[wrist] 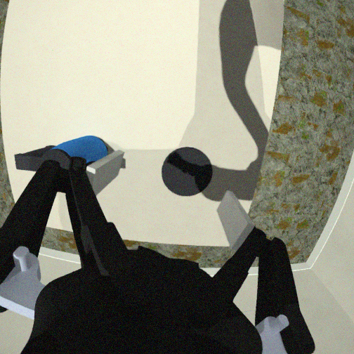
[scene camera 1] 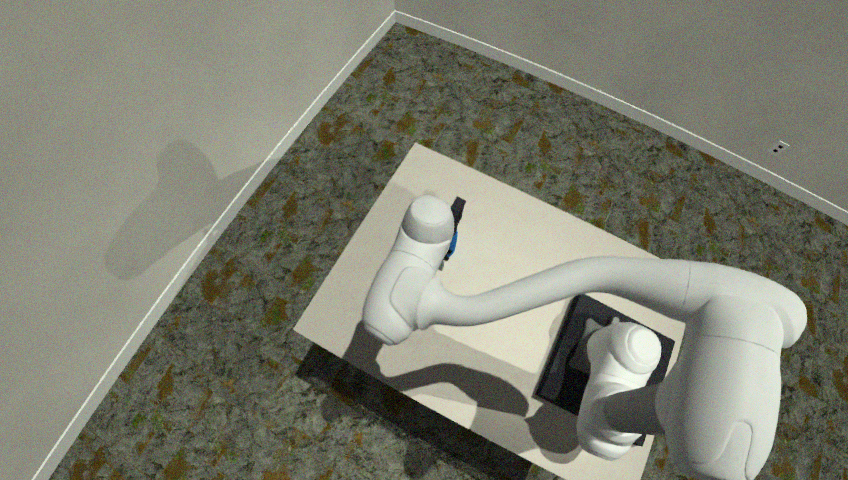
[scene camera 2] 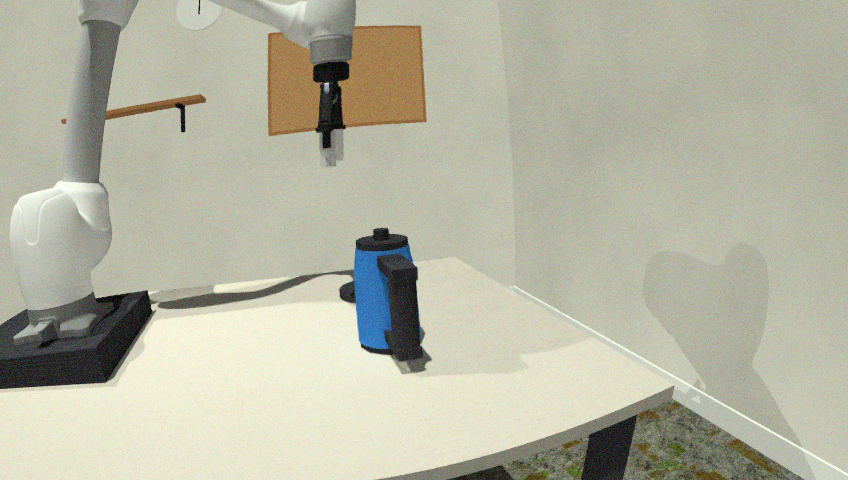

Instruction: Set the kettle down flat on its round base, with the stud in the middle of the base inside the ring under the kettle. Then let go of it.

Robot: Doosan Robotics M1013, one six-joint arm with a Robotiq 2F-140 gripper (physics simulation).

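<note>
The blue kettle (scene camera 1: 453, 245) (scene camera 2: 371, 297) (wrist: 82, 149), with a black lid and black handle, stands upright on the table, apart from the base. The round black base (scene camera 2: 346, 292) (wrist: 182, 186) lies flat on the table, partly behind the kettle in scene camera 2; it does not show in scene camera 1. A shadow crosses the base and its stud cannot be made out. My gripper (scene camera 2: 330, 155) (wrist: 172, 182) is open and empty, pointing down, high above the table. In the wrist view its left finger partly covers the kettle. The ring under the kettle is hidden.
The pale table (scene camera 1: 517, 237) (scene camera 2: 255, 410) (wrist: 100, 65) carries the arm's black mounting block (scene camera 1: 565, 356) (scene camera 2: 59, 362) at one end. Room walls stand beyond the table's far sides. A corkboard (scene camera 2: 386, 77) and a shelf (scene camera 2: 142, 109) hang on the wall behind the arm.
</note>
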